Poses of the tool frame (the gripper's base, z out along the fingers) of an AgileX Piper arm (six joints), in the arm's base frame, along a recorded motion.
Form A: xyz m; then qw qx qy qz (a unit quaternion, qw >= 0).
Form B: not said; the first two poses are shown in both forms.
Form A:
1: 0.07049 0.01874 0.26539 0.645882 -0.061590 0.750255 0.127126
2: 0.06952 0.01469 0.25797 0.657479 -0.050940 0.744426 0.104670
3: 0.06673 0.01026 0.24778 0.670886 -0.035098 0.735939 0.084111
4: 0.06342 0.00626 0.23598 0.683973 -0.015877 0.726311 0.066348
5: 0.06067 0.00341 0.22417 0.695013 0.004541 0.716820 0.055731
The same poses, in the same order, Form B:
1: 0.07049 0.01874 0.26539 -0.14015 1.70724 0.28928
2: 0.06952 0.01469 0.25797 -0.11538 1.68617 0.23708
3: 0.06673 0.01026 0.24778 -0.07908 1.65812 0.18951
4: 0.06342 0.00626 0.23598 -0.03559 1.62804 0.14872
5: 0.06067 0.00341 0.22417 0.01013 1.59986 0.12438
